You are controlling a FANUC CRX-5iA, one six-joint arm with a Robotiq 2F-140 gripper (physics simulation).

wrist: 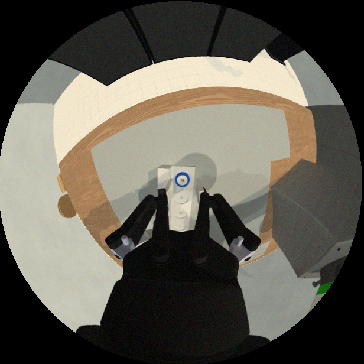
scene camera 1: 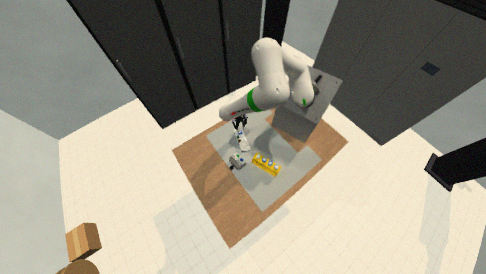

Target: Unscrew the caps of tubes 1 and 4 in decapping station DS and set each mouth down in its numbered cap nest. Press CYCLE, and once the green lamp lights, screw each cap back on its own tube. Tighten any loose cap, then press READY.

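Places are measured from the arm's base along level axes (x ahead, y down, z left), in centimetres.
Pixels of known places: gripper, fingertip midpoint: (scene camera 1: 240, 130).
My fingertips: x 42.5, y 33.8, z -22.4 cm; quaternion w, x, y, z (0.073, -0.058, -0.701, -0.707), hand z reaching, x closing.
Observation:
Ahead of a thing's pixels: the offset from my fingertips to its top centre. "spot": to the spot under its first point. Level surfaces: height alone.
The yellow decapping station @(spot: dy +4.5, dx +3.2, dz +40.4 cm) (scene camera 1: 266, 169) holds a row of several tubes. The tube top @(dy -6.7 cm) (scene camera 1: 258, 157) at its left end looks pale; the others show blue rings. A cap with a blue ring @(dy +2.9, dx +0.5, dz -0.1 cm) (scene camera 1: 240, 133) (wrist: 182, 180) sits at the end position of the white nest block @(dy -0.4, dx +3.8, dz +7.1 cm) (scene camera 1: 244, 146) (wrist: 190, 206). Round nests show below it in the wrist view. My gripper (scene camera 1: 240, 121) (wrist: 184, 184) is partly open and empty, with its fingertips on either side of the cap and apart from it. The grey button box @(dy -3.5, dx +18.4, dz +21.8 cm) (scene camera 1: 237, 162) has green and blue spots; whether a lamp is lit is unclear.
The grey mat @(dy +4.9 cm) (scene camera 1: 262, 197) (wrist: 235, 135) lies on the wooden table top (scene camera 1: 225, 232) (wrist: 120, 125). The button box stands between the nest block and the table's left edge. The grey robot pedestal (scene camera 1: 295, 122) (wrist: 310, 215) rises on the right. Dark cabinets stand behind.

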